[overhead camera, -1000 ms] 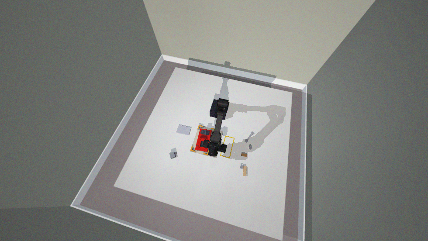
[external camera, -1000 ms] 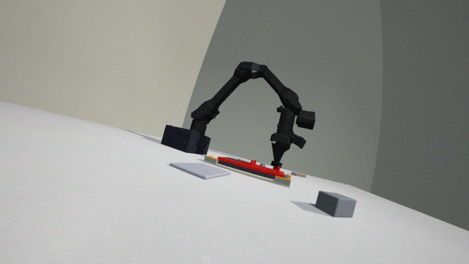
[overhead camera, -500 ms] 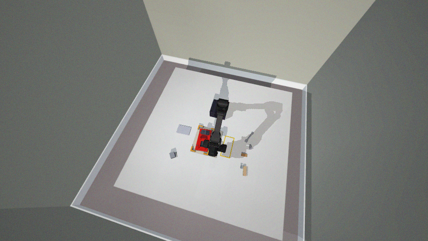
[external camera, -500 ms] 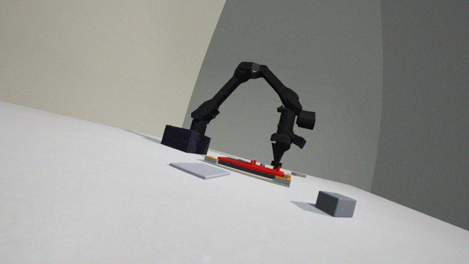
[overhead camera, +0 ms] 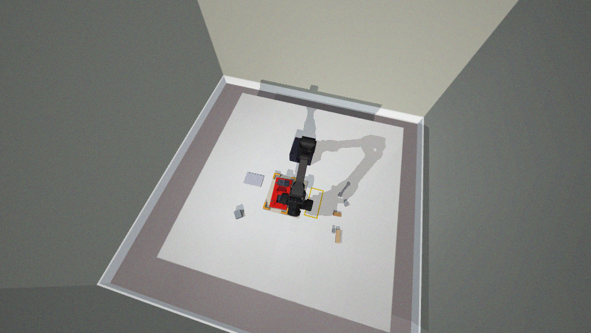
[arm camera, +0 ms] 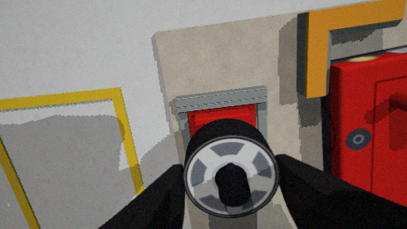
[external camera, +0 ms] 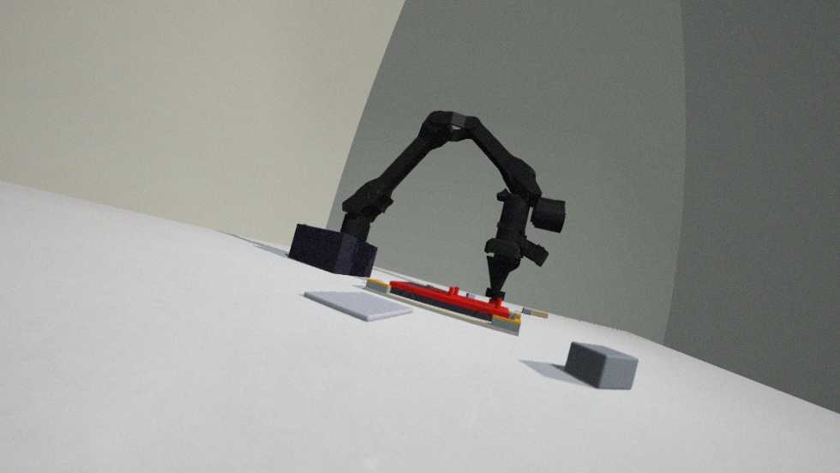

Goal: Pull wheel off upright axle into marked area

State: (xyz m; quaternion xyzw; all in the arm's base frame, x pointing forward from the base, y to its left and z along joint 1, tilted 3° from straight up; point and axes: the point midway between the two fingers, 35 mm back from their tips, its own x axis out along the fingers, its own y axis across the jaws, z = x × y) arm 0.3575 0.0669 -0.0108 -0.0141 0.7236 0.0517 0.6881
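Right now the black axle is 10 mm below my gripper tip. From my gripper tip the other things lie so: wooden block: 50 mm behind, 250 mm to the left, 40 mm below; then beige fixture plate: 50 mm behind, 100 mm to the right, 30 mm below; then wheel: right at my gripper tip.
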